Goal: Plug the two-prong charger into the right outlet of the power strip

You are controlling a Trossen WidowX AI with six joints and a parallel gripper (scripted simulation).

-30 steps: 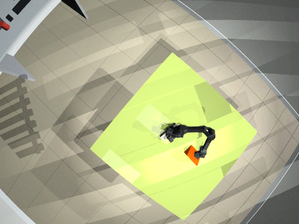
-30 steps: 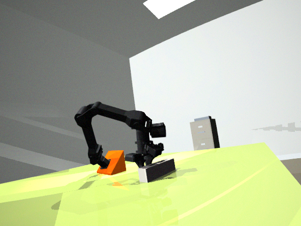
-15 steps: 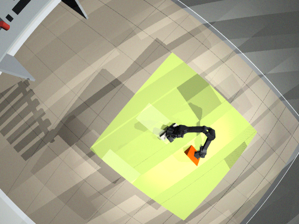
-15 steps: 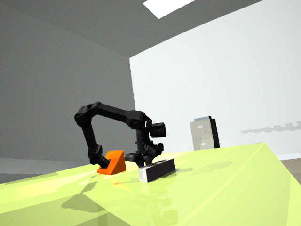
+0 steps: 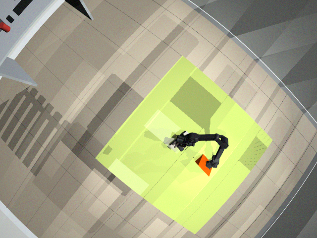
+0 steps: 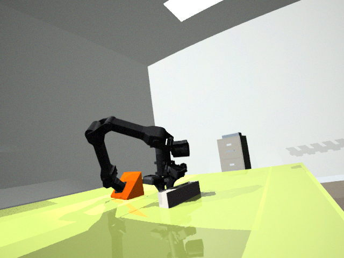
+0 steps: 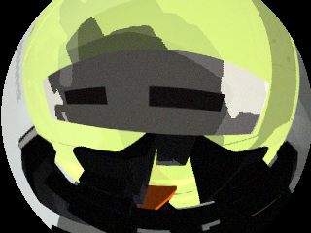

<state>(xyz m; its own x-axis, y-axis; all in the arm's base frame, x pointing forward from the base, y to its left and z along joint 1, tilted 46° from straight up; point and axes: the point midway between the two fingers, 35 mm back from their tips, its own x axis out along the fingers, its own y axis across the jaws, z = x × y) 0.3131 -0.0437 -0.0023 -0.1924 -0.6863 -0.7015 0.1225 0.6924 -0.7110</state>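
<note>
Now: gripper tip 20 mm short of the dark two-prong charger and 10 mm below it.
</note>
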